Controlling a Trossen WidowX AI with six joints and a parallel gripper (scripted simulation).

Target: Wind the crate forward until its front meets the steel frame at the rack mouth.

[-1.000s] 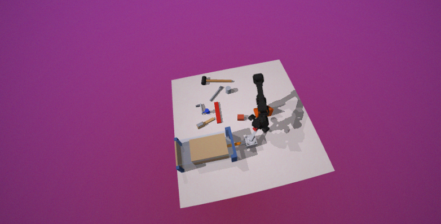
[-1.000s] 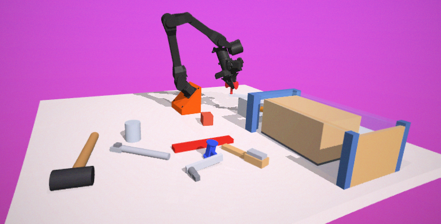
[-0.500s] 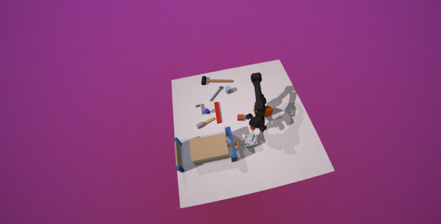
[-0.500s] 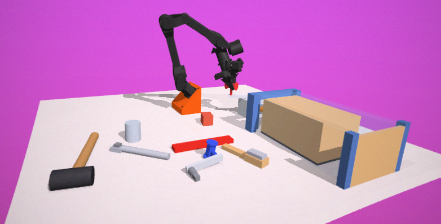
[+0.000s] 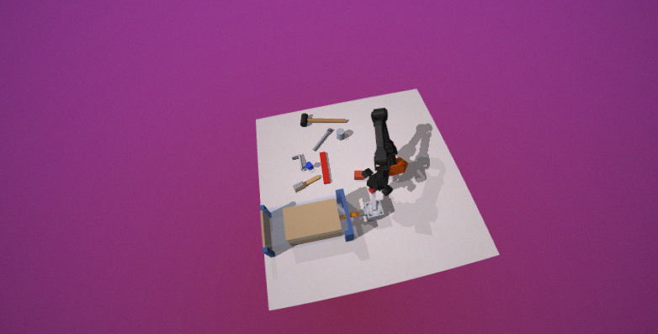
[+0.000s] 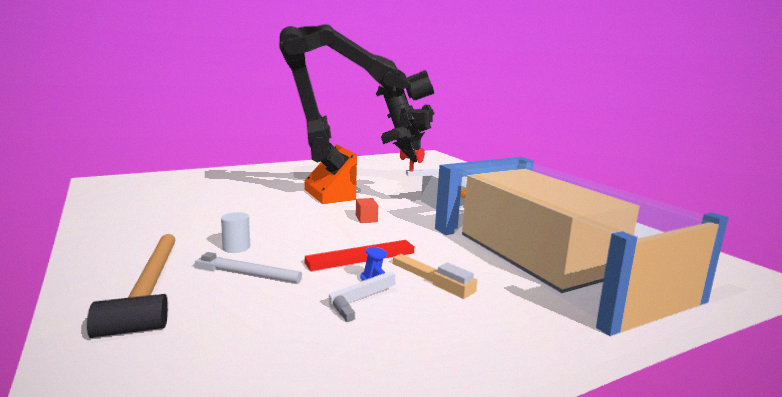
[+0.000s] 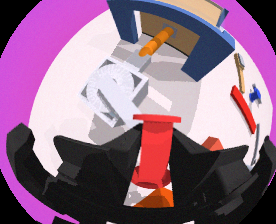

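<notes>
Right now my gripper tip is 10 mm past the red-knobbed crank, 30 mm to the right of it and 30 mm above it. Also, from my gripper tip: red knob 10 mm behind, 10 mm to the right; then red bar 230 mm ahead, 280 mm to the right, 120 mm below; then grey winch 10 mm behind, 80 mm to the left, 100 mm below.
</notes>
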